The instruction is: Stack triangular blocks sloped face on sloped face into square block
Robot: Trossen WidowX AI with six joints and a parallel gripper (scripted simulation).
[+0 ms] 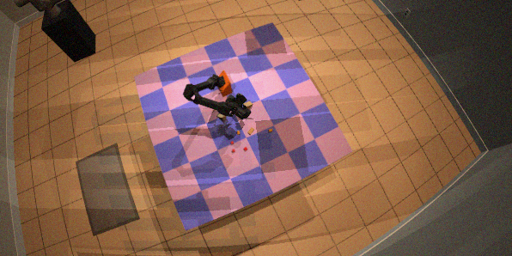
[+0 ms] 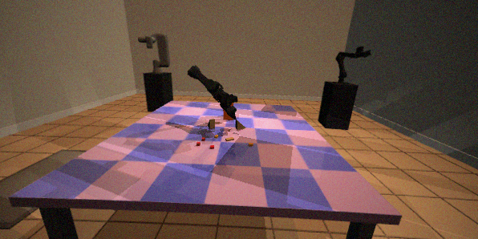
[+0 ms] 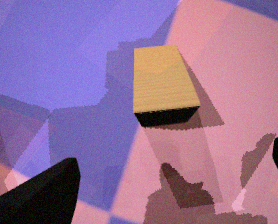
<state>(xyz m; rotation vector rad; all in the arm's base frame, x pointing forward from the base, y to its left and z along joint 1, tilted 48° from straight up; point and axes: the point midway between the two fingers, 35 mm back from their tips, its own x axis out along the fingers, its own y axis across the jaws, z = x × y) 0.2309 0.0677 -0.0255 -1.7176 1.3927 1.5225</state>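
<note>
Now: the tan block 7 cm below my gripper tip, 4 cm to the left of it and 2 cm behind it. From my gripper tip the other things lie so: tan piece 16 cm ahead, 8 cm below, 1 cm to the left.
</note>
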